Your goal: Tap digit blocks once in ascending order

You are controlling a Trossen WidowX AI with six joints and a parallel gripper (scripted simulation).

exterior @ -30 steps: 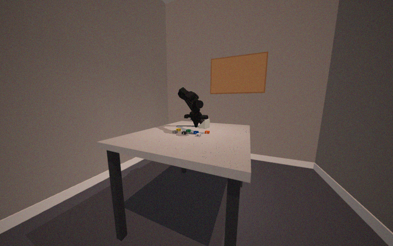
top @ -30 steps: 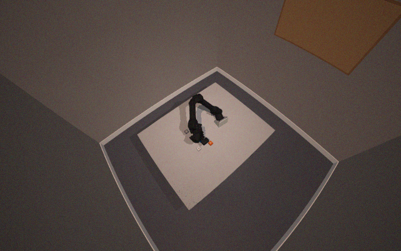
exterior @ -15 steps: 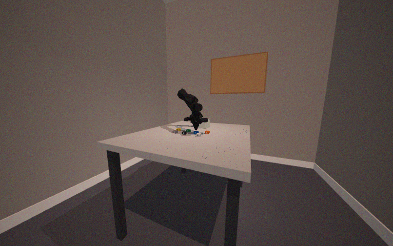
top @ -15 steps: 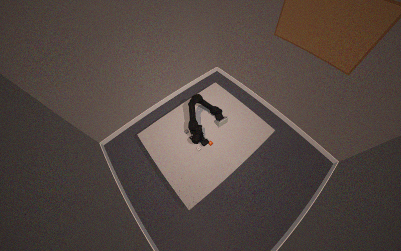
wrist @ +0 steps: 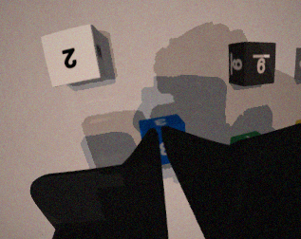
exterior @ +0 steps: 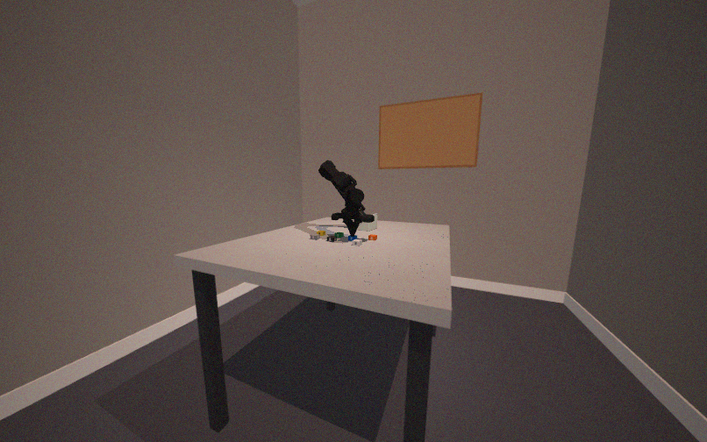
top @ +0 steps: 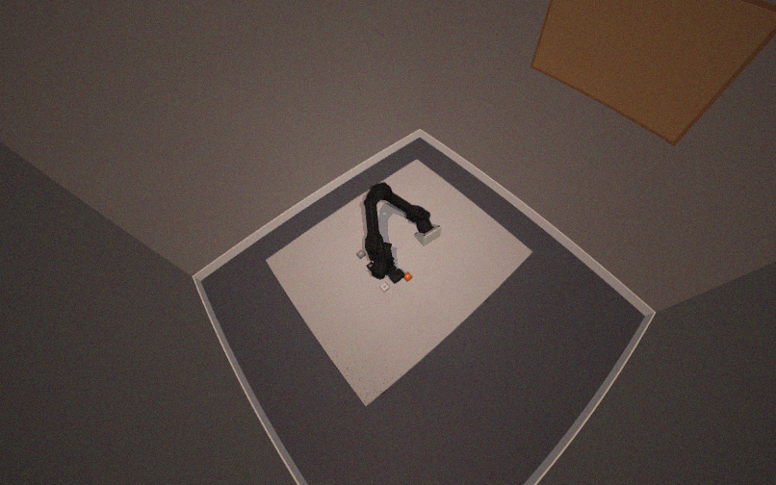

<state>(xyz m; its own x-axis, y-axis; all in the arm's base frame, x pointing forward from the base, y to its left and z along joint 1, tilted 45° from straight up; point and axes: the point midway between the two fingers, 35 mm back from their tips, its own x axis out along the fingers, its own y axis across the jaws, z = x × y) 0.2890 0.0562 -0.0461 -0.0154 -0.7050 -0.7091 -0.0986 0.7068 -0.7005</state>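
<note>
Right now the blue block is 1 cm below my gripper tip and 1 cm behind it. From my gripper tip the other things lie so: white block (5 cm to the left, 5 cm ahead, 1 cm below); then orange block (7 cm to the left, 7 cm behind, 1 cm below); then black block (8 cm to the right, 5 cm ahead, 1 cm below).
</note>
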